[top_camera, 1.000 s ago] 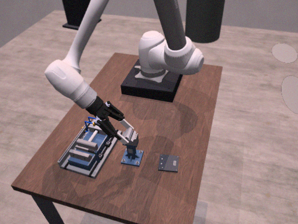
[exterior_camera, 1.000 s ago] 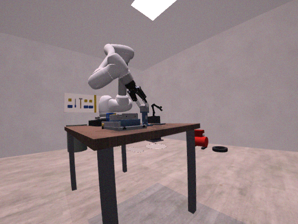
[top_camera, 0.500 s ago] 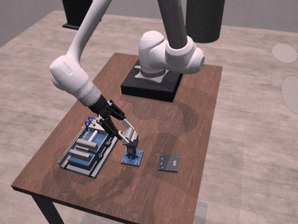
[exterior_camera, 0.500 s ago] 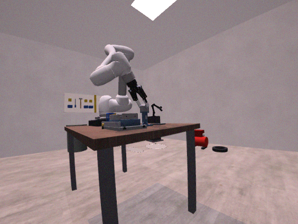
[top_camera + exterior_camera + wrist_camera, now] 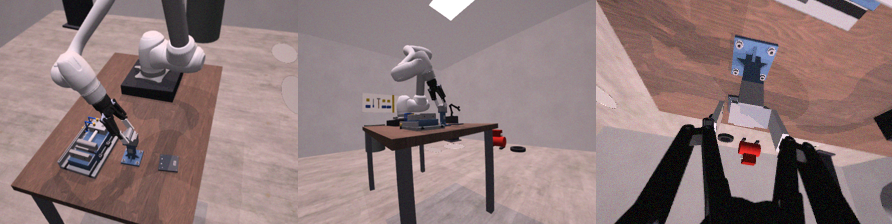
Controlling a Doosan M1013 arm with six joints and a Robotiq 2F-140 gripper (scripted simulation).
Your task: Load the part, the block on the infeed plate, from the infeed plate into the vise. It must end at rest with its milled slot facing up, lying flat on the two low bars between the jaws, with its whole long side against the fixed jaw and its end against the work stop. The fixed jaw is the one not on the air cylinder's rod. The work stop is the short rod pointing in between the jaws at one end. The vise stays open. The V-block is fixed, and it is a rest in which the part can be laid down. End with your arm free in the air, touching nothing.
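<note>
Now: hand 2 cm to the right of the part, 2 cm above it and 1 cm past it. From my hand the other things lie so: air cylinder (20 cm to the right, 10 cm below, 6 cm behind); work stop (13 cm to the right, 10 cm ahead, 9 cm below); moving jaw (18 cm to the right, 10 cm below, 7 cm ahead).
</note>
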